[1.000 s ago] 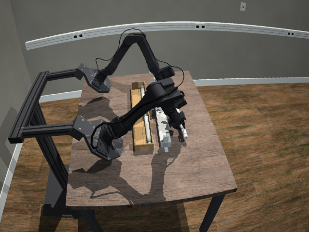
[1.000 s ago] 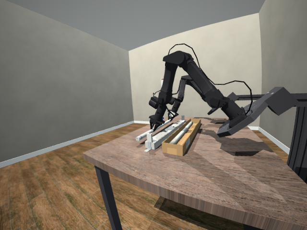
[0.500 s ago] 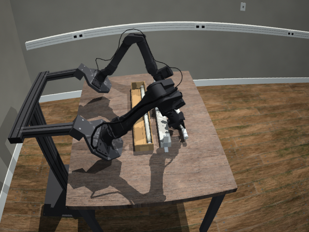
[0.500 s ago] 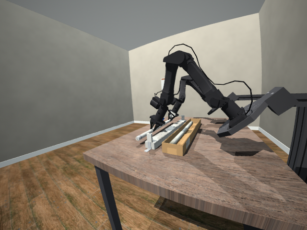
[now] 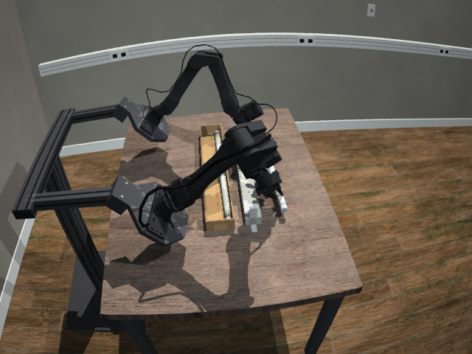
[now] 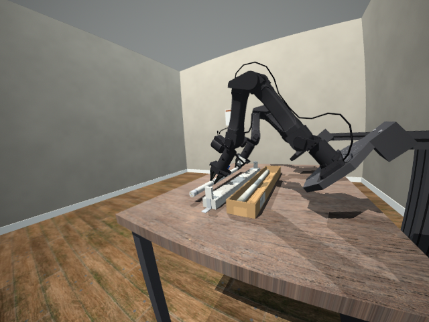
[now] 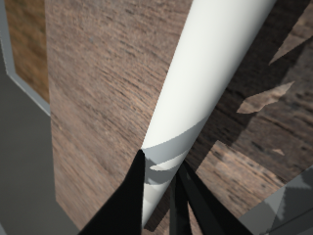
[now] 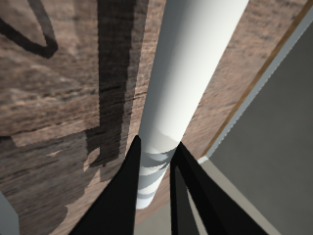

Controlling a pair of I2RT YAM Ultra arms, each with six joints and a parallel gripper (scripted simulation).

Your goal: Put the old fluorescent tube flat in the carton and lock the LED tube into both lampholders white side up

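Right now the LED tube is 120 mm to the right of my left hand, 10 mm below it and 10 mm behind it. From my left hand the other things lie so: old fluorescent tube (210 mm behind, 100 mm to the right, 30 mm below); light fixture (110 mm to the right, 110 mm behind, 10 mm above); carton (240 mm behind, 90 mm to the right, 20 mm below).
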